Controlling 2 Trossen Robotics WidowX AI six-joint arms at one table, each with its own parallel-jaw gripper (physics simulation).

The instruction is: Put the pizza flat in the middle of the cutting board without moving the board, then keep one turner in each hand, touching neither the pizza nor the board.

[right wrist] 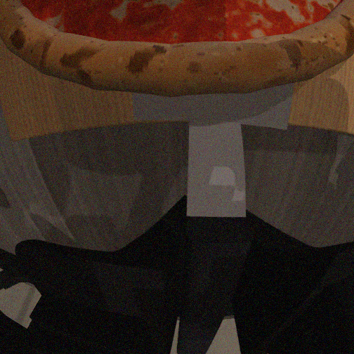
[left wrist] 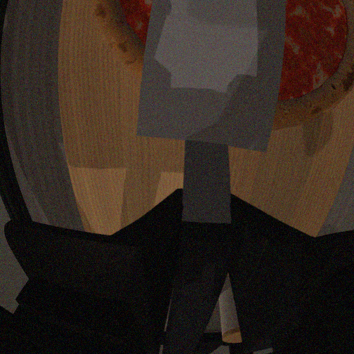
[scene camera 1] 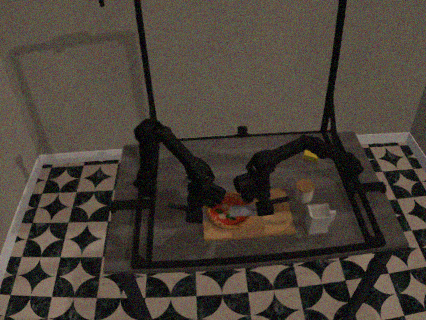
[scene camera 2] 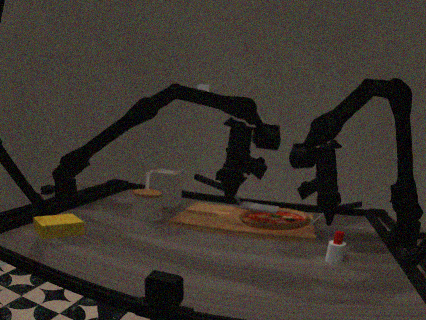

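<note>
The pizza (scene camera 1: 218,216) (scene camera 2: 275,220) (left wrist: 320,45) (right wrist: 150,65) lies face up on the wooden cutting board (scene camera 1: 250,232) (scene camera 2: 200,218) (left wrist: 95,110) (right wrist: 55,102), towards its left end in scene camera 1. My left gripper (scene camera 1: 265,212) (scene camera 2: 230,198) (left wrist: 200,197) is shut on a turner (scene camera 1: 241,211) (scene camera 2: 257,205) (left wrist: 207,60); its blade reaches over the pizza's near side in the left wrist view. Contact is unclear. My right gripper (scene camera 1: 194,219) (scene camera 2: 329,220) (right wrist: 203,203) is shut on the other turner (right wrist: 216,170); its blade passes under the pizza's rim in the right wrist view, its front part hidden.
A yellow sponge (scene camera 1: 310,155) (scene camera 2: 59,226) lies at the back right in scene camera 1. A jar with a wooden lid (scene camera 1: 305,190) and a clear container (scene camera 1: 318,220) stand right of the board there. A white bottle with a red cap (scene camera 2: 335,251) stands near the right arm in scene camera 2.
</note>
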